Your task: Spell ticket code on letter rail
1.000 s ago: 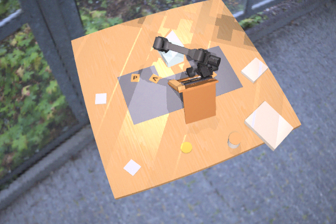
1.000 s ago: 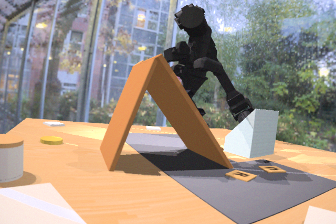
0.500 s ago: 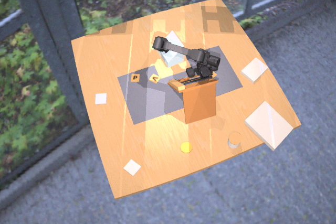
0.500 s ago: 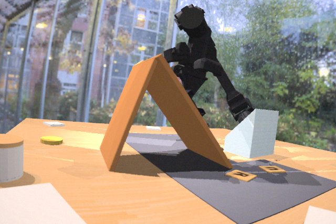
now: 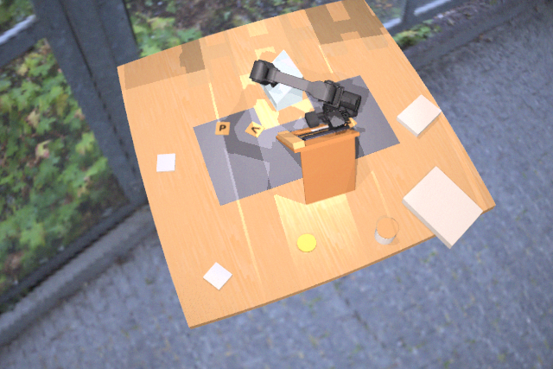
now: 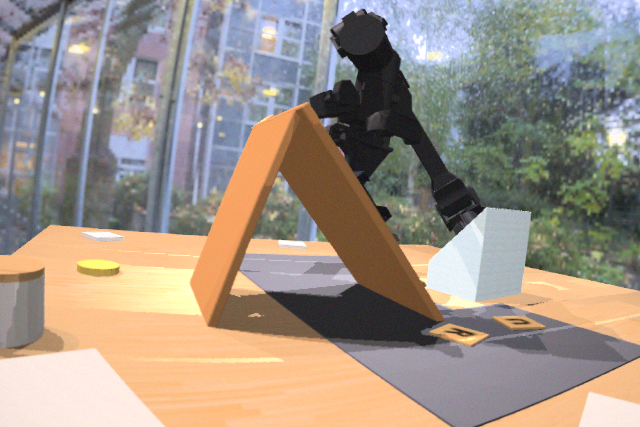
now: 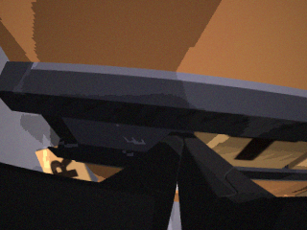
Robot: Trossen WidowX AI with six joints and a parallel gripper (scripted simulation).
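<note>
Right now the white ticket is 6 cm behind my gripper tip and 8 cm below it. Also, from my gripper tip: t tile (3 cm to the right); then grey mat (16 cm behind, 8 cm to the right, 17 cm below).
</note>
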